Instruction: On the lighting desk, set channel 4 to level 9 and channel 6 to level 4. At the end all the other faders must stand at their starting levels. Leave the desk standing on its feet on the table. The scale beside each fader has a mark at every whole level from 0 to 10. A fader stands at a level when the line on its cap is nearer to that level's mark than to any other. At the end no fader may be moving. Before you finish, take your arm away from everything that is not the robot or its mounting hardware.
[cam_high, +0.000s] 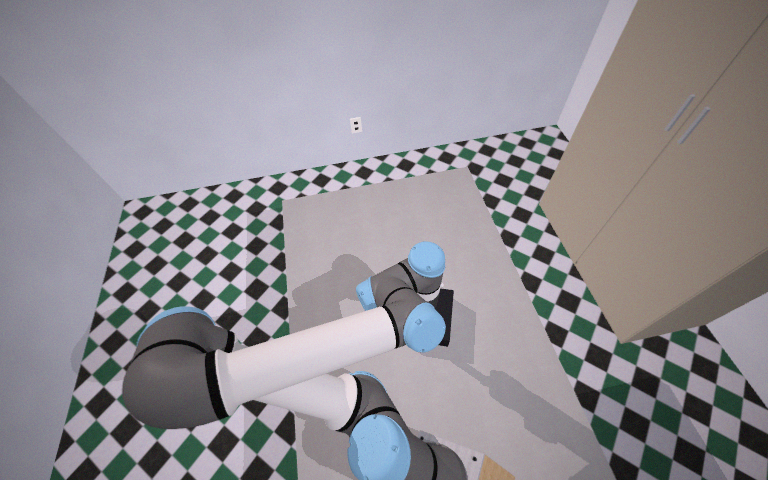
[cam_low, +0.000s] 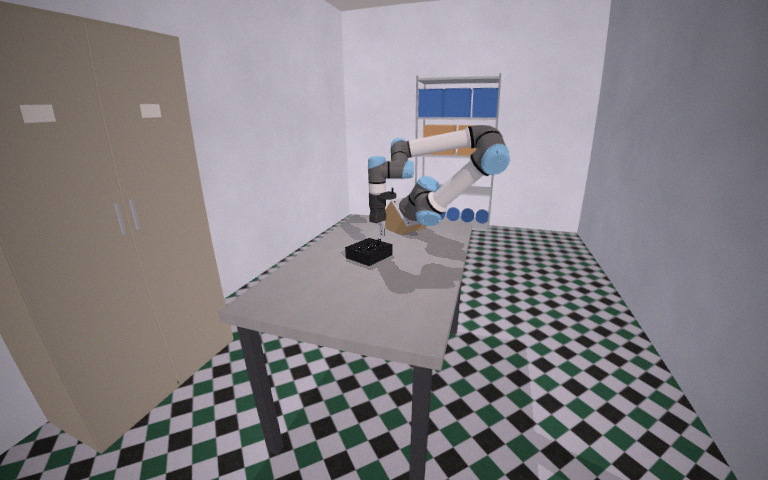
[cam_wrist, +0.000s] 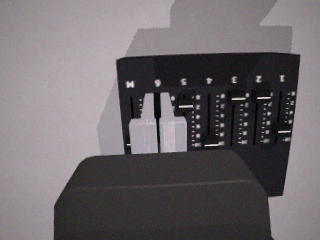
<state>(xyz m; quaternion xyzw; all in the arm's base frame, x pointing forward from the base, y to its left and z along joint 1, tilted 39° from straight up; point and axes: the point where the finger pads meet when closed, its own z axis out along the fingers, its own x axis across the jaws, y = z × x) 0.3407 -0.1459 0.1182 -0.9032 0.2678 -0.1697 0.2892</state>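
Now: hand 10 mm past the channel 6 cap, 20 mm to the left of it and 50 mm above it. The rest, counted from my hand: channel 3 cap 60 mm ahead, 30 mm to the right, 50 mm below; master cap 40 mm behind, 30 mm to the right, 50 mm below; channel 5 cap 20 mm ahead, 20 mm to the right, 50 mm below.
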